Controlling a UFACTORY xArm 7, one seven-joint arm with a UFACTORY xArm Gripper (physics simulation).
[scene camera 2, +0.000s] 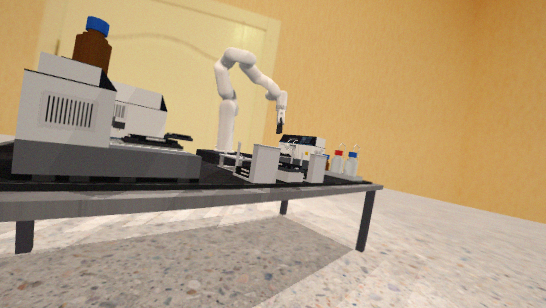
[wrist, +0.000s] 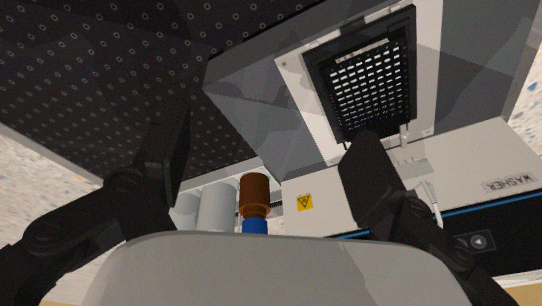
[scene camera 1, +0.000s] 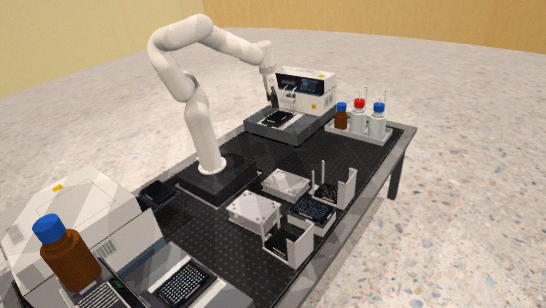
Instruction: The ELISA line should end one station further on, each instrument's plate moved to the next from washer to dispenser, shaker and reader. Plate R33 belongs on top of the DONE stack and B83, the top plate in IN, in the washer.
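Places are measured from the arm's base along level axes (x right, y ahead, z up), in millimetres.
Pixels of known places: gripper, between the fingertips: (scene camera 2: 278,133) (wrist: 274,136) (scene camera 1: 273,104); arm's base, origin of its link: (scene camera 2: 224,151) (scene camera 1: 212,166).
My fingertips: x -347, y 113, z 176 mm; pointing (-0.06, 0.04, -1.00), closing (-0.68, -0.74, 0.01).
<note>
Ahead of a thing's pixels: the offset from my fingertips to its middle. "pt": to the spot under its first point.
My gripper (scene camera 1: 273,105) (scene camera 2: 279,132) (wrist: 274,136) is open and empty, above the washer @(dy -60, dx -256, dz -100 mm) (scene camera 1: 312,87) (wrist: 320,195). A dark well plate @(dy -67, dx -127, dz -138 mm) (scene camera 1: 278,118) (wrist: 372,85) lies on the washer's carrier; its label is unreadable. In the wrist view one finger overlaps the plate's lower edge; the other is left of the washer deck. In scene camera 1, dark plates stand in the near rack @(pt dy +454, dx +563, dz -167 mm) (scene camera 1: 301,249) and the far rack @(pt dy +478, dx +261, dz -146 mm) (scene camera 1: 347,189); which is IN or DONE cannot be told. A blue-welled plate @(dy +397, dx +386, dz -173 mm) (scene camera 1: 313,209) sits between them. More plates @(dy +245, dx +845, dz -144 mm) (scene camera 1: 185,283) @(dy -120, dx +630, dz -122 mm) (scene camera 1: 158,192) lie at the left instruments. Plate names are unreadable.
Two pale blocks @(pt dy +219, dx +488, dz -175 mm) (scene camera 1: 253,210) @(pt dy +232, dx +285, dz -196 mm) (scene camera 1: 286,184) stand between the arm base (scene camera 1: 217,180) and the racks. Capped bottles @(dy +321, dx -333, dz -111 mm) (scene camera 1: 358,119) (scene camera 2: 337,162) stand in a tray right of the washer. A large brown bottle @(pt dy +170, dx +1020, dz +93 mm) (scene camera 1: 70,260) (scene camera 2: 92,47) stands at the left instruments.
</note>
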